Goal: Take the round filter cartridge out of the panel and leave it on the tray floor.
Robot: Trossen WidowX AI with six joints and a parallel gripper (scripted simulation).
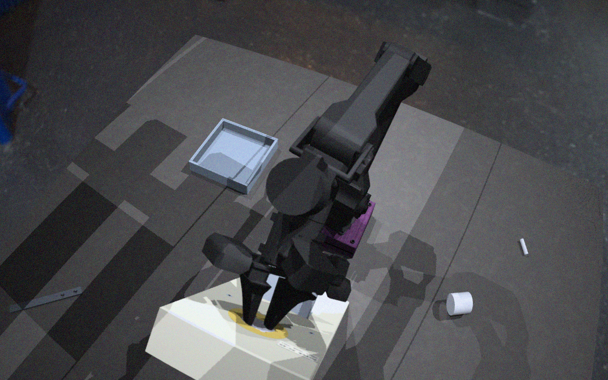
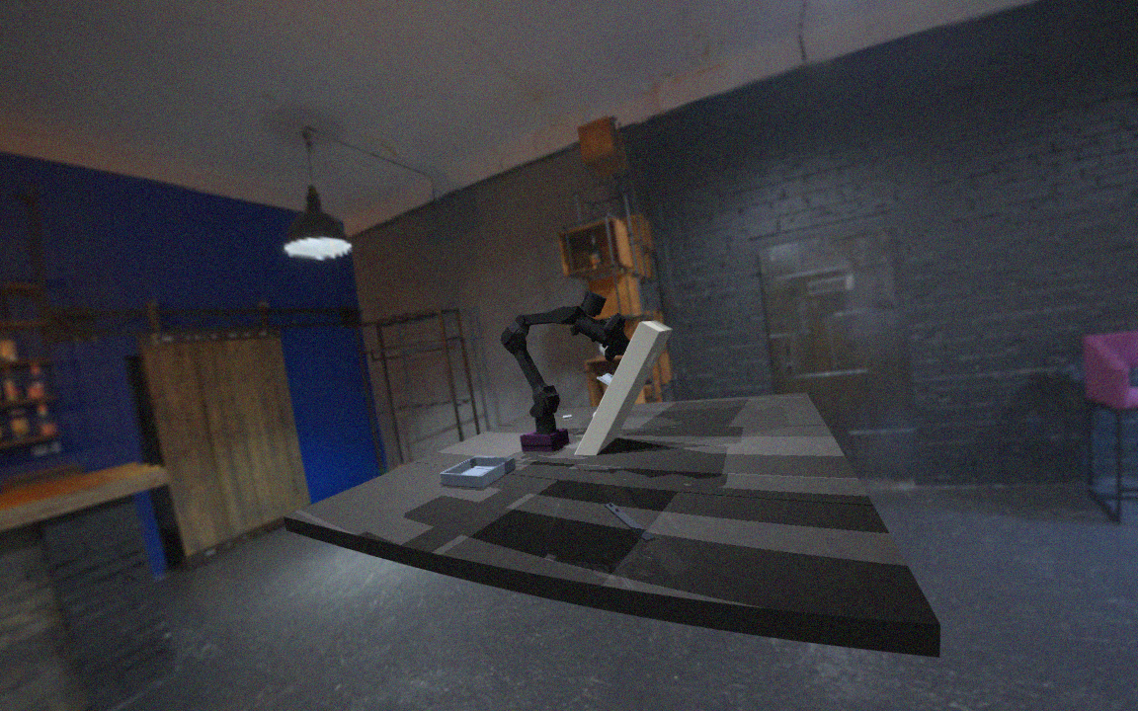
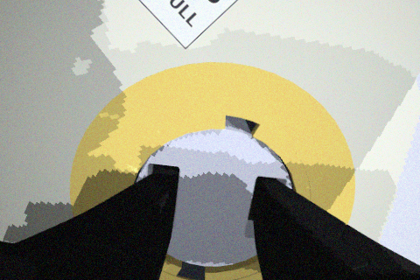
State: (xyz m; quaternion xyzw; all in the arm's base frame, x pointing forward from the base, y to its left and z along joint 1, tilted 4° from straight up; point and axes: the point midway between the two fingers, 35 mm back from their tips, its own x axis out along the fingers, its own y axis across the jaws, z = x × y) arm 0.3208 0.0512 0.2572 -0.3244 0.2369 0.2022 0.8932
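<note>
Now: the round filter cartridge 1 cm below my gripper tip and 1 cm ahead of it. Also, from my gripper tip: small white stick: 57 cm behind, 31 cm to the left, 28 cm below; then light blue tray: 36 cm to the right, 36 cm behind, 28 cm below.
</note>
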